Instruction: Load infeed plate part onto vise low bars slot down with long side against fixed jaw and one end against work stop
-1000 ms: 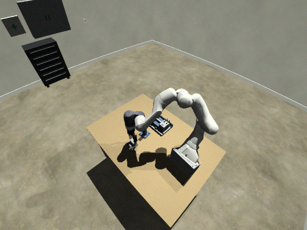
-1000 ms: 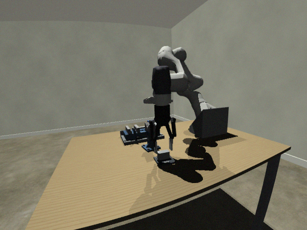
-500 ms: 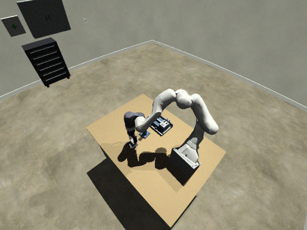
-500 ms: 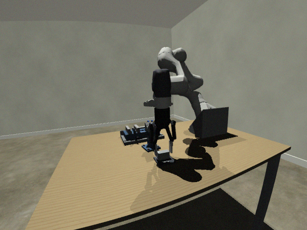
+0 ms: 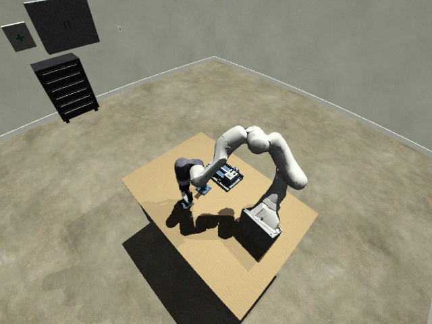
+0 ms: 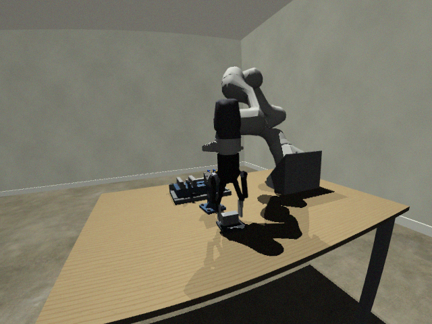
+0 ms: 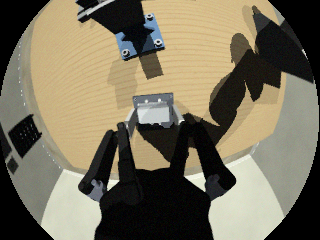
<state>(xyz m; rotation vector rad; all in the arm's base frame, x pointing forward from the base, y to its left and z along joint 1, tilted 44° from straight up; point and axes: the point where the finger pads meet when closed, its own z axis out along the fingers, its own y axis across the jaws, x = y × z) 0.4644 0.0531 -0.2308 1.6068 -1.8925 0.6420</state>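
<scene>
Right now the part is 30 mm below my hand and 10 mm to the right of it.
</scene>
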